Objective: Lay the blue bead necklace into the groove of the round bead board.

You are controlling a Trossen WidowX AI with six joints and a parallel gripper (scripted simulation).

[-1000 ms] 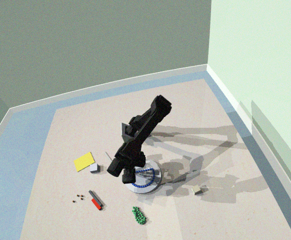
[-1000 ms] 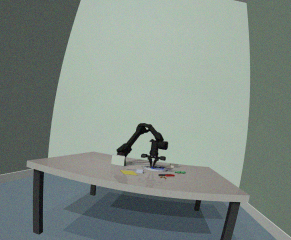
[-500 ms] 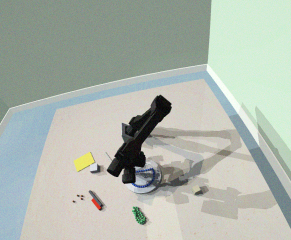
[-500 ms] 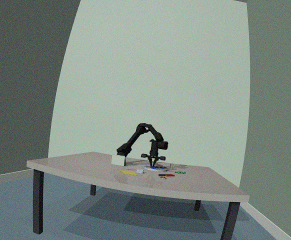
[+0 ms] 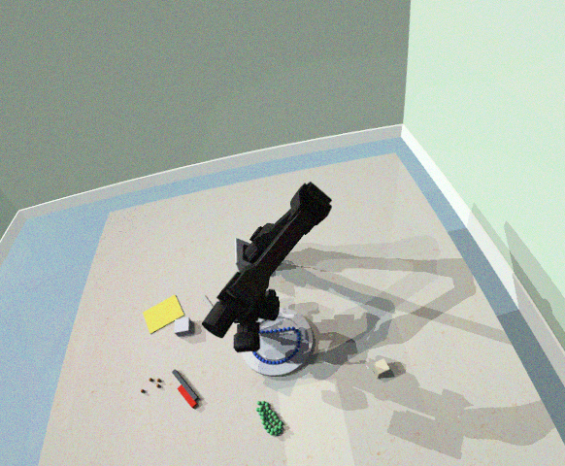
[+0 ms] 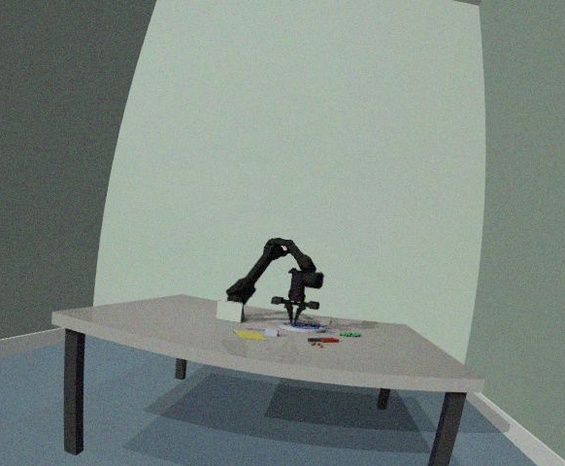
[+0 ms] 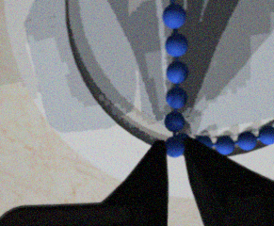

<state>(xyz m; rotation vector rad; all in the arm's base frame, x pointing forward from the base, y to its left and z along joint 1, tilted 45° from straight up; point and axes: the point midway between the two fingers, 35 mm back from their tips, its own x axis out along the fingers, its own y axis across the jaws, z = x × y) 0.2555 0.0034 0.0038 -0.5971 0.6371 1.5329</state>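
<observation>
Right now my gripper tip is 60 mm to the right of the round bead board, 30 mm short of it and 10 mm above it. Round my gripper tip: white cube 220 mm to the right, 40 mm behind, 10 mm below; then grey tool 190 mm to the right, 150 mm ahead, 20 mm below; then stick 140 mm to the right, 100 mm behind, 20 mm below.
</observation>
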